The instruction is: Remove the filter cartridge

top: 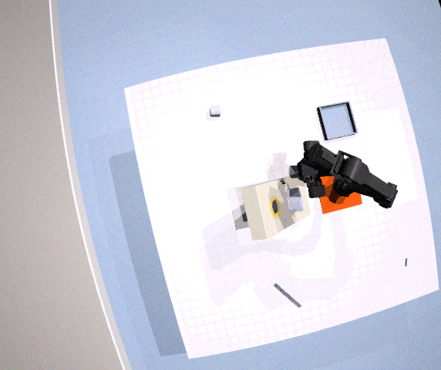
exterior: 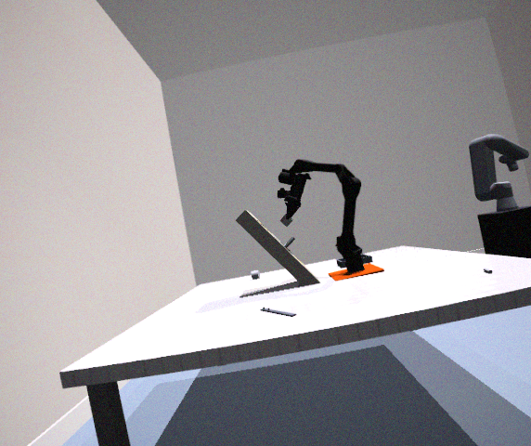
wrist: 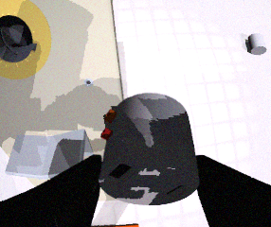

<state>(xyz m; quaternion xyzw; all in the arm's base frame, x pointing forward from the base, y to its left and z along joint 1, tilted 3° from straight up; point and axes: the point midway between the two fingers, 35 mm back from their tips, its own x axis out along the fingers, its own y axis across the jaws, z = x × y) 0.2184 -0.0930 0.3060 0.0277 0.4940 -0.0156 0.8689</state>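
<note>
Right now the tray is 280 mm behind my gripper tip, 200 mm to the right of it and 270 mm below it. Also, from my gripper tip: beige service panel (70 mm ahead, 110 mm to the left, 100 mm below); round filter cartridge (right at my gripper tip).
</note>
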